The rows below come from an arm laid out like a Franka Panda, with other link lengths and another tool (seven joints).
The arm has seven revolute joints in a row. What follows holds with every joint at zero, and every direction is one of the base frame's.
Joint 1 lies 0.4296 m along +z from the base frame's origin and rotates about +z.
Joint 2 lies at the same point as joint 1 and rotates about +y.
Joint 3 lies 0.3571 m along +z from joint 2 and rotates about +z.
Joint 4 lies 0.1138 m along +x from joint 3 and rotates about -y.
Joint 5 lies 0.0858 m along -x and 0.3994 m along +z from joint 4 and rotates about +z.
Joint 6 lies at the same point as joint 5 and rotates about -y.
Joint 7 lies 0.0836 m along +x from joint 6 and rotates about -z.
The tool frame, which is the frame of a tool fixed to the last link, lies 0.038 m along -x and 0.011 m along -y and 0.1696 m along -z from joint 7; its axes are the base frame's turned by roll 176, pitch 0 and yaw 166.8 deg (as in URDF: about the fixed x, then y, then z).
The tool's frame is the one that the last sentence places.
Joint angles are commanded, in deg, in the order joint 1, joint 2, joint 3, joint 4, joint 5, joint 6, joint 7. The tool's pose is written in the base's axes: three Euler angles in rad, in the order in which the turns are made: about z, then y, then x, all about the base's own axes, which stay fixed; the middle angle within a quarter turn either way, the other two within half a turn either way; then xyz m. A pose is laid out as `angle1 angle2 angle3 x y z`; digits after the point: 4 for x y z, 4 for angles.
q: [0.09, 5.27, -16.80, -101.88, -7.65, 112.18, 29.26]
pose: -2.1550 0.1055 3.0090 0.5850 -0.1810 0.5766
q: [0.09, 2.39, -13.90, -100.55, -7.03, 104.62, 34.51]
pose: -2.0985 0.0610 3.0440 0.5697 -0.1446 0.6081
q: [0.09, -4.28, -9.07, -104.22, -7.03, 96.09, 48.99]
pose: -1.9204 -0.0176 3.0668 0.5272 -0.0842 0.6353
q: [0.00, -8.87, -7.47, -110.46, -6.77, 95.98, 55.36]
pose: -1.8385 -0.0423 3.0755 0.4979 -0.0629 0.6275
